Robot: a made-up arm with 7 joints. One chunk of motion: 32 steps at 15 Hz.
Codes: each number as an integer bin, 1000 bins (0 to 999) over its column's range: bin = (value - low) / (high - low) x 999, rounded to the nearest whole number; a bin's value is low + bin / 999 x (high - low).
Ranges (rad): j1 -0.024..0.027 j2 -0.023..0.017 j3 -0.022..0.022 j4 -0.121..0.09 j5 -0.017..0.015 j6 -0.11..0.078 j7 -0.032..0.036
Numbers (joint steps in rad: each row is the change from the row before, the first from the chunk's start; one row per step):
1: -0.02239 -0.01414 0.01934 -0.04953 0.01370 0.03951 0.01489
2: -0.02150 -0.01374 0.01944 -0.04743 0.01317 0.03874 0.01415
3: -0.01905 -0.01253 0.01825 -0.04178 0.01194 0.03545 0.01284
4: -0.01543 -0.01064 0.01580 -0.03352 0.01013 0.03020 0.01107
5: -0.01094 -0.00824 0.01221 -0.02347 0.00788 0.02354 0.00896
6: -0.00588 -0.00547 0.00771 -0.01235 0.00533 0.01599 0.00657
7: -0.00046 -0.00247 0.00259 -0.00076 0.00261 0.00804 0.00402
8: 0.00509 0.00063 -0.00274 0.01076 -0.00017 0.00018 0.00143
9: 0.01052 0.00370 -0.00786 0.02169 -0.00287 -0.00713 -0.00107
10: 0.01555 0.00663 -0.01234 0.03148 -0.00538 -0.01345 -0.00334
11: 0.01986 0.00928 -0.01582 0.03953 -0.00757 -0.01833 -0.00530
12: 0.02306 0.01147 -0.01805 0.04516 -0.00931 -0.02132 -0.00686
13: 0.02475 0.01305 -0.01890 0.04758 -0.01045 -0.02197 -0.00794
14: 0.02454 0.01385 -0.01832 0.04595 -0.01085 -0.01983 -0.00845
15: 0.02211 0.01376 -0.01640 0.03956 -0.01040 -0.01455 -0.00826
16: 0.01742 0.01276 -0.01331 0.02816 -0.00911 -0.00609 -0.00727
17: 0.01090 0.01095 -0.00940 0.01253 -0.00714 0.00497 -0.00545
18: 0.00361 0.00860 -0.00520 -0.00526 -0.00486 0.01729 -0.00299
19: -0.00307 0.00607 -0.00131 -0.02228 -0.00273 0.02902 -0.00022
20: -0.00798 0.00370 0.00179 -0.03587 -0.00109 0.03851 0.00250
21: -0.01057 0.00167 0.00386 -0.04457 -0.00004 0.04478 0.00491
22: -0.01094 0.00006 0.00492 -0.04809 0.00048 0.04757 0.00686
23: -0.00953 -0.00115 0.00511 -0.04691 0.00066 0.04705 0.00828
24: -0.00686 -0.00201 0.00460 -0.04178 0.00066 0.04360 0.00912
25: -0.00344 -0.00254 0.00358 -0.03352 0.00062 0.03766 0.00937
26: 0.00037 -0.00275 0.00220 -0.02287 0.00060 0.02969 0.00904
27: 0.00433 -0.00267 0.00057 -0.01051 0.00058 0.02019 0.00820
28: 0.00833 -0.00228 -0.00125 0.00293 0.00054 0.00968 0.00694
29: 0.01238 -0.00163 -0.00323 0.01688 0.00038 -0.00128 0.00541
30: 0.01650 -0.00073 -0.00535 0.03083 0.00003 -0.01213 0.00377
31: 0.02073 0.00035 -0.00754 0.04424 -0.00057 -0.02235 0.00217
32: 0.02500 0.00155 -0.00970 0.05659 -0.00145 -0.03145 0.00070
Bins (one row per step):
1: 32 221 939 338 958 794 689
2: 49 231 941 348 942 790 678
3: 97 261 914 375 903 773 659
4: 168 309 858 414 847 745 633
5: 256 369 777 462 777 710 602
6: 355 438 675 514 697 669 567
7: 461 513 558 569 612 627 529
8: 570 590 437 624 525 585 491
9: 676 667 321 676 441 547 454
10: 775 740 219 722 363 513 421
11: 859 806 140 760 294 487 392
12: 922 861 90 787 240 471 369
13: 955 900 70 798 204 468 353
14: 951 920 84 790 192 479 346
15: 903 918 127 760 206 507 349
16: 811 893 197 706 246 552 363
17: 684 848 286 632 308 611 390
18: 541 789 381 548 379 676 426
19: 410 726 470 467 445 739 467
20: 314 667 540 403 497 789 507
21: 263 616 587 362 529 822 542
22: 256 576 611 345 546 837 571
23: 283 546 616 351 551 835 592
24: 336 524 604 375 551 816 604
25: 403 511 581 414 550 785 608
26: 477 506 549 465 549 742 603
27: 555 508 512 523 549 692 591
28: 633 517 471 587 548 636 572
29: 713 534 426 653 543 578 550
30: 793 556 378 719 532 520 526
31: 876 583 328 782 513 466 502
32: 960 613 279 841 485 417 480

